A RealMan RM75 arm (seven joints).
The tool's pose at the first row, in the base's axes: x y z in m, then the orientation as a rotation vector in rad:
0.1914, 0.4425, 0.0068, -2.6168, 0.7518, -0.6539
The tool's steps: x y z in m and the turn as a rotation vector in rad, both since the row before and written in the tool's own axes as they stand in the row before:
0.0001, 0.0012, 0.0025, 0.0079, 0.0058, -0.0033
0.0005, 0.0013, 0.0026, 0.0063, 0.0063, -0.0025
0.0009, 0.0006, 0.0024, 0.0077, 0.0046, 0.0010
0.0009, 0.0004, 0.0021, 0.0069, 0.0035, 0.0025
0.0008, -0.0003, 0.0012, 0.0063, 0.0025, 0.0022
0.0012, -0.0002, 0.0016, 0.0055, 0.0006, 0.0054
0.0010, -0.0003, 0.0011, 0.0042, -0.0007, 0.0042
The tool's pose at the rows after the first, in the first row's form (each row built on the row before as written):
0.1923, 0.4420, 0.0042, -2.6106, 0.7453, -0.6643
0.1935, 0.4412, 0.0016, -2.6053, 0.7408, -0.6748
0.1952, 0.4407, -0.0003, -2.5971, 0.7394, -0.6822
0.1968, 0.4403, -0.0019, -2.5890, 0.7399, -0.6875
0.1982, 0.4403, -0.0025, -2.5817, 0.7401, -0.6914
0.2000, 0.4401, -0.0033, -2.5737, 0.7441, -0.6916
0.2015, 0.4400, -0.0037, -2.5677, 0.7468, -0.6902

